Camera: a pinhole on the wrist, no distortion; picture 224 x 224 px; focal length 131.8 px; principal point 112.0 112.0 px. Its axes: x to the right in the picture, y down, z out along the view. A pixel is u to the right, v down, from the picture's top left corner.
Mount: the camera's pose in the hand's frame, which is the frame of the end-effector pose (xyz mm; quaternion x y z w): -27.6 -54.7 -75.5 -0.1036 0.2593 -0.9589 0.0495
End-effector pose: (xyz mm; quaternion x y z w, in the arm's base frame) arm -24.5 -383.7 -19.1 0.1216 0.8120 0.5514 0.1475
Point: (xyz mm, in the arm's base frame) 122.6 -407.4 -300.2
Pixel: 189.8 148.7
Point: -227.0 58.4 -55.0
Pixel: outside the picture
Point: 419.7 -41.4 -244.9
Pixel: 206.5 26.3
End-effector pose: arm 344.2 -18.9 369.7 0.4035 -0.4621 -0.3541 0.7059
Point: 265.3 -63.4 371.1
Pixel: 95.3 8.8
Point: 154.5 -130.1 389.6
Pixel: 101.8 38.4
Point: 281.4 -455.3 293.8
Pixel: 11.1 140.6
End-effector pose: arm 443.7 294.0 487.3 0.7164 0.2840 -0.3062 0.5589
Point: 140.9 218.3 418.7
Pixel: 213.9 148.2
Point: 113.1 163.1 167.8
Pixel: 130.6 160.2
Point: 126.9 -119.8 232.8
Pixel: 144.7 96.8
